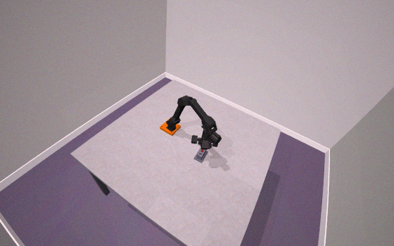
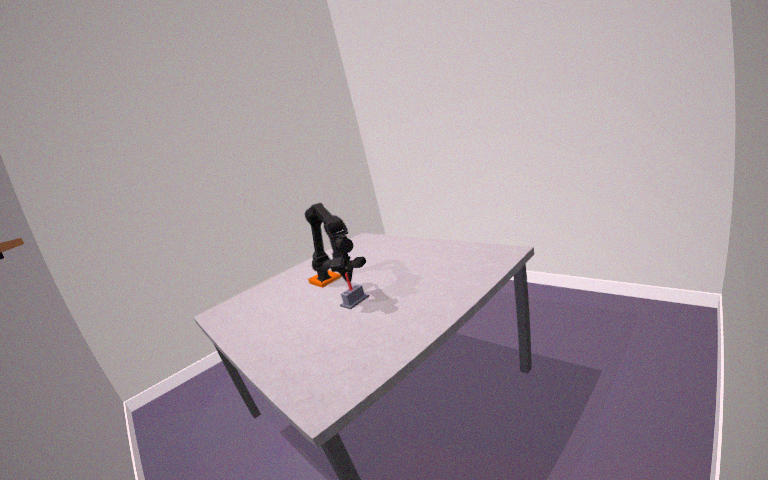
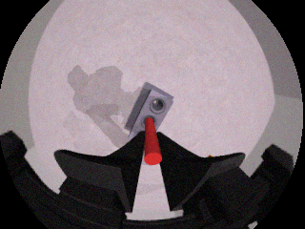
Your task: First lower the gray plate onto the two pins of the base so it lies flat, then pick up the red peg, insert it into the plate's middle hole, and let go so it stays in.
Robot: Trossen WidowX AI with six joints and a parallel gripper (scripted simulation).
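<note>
Right now the red peg is right at my gripper tip. The rest, counted from my gripper tip: dark flat base 9 cm below; gray plate 5 cm below.
</note>
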